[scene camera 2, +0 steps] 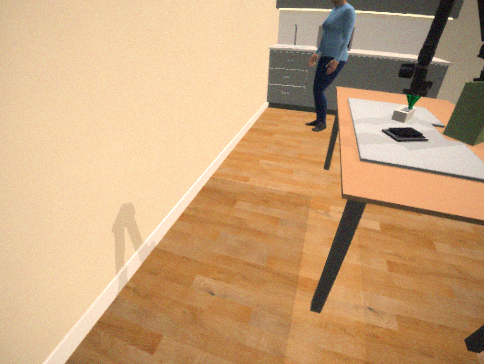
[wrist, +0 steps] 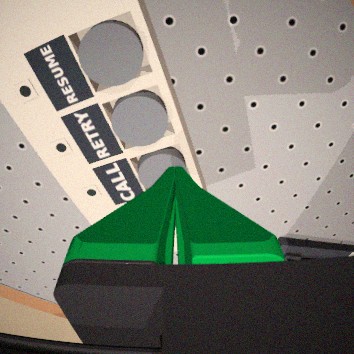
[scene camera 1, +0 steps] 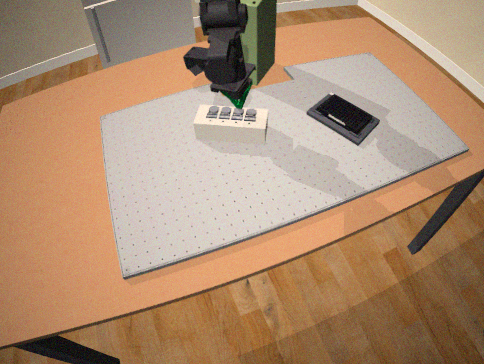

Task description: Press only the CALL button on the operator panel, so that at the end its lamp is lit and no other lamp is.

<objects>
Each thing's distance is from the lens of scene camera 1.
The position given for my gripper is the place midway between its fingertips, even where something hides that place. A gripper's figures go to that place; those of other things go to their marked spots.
my gripper (scene camera 1: 239, 107): 79 cm
black tray-like device (scene camera 1: 338, 110): 87 cm
</objects>
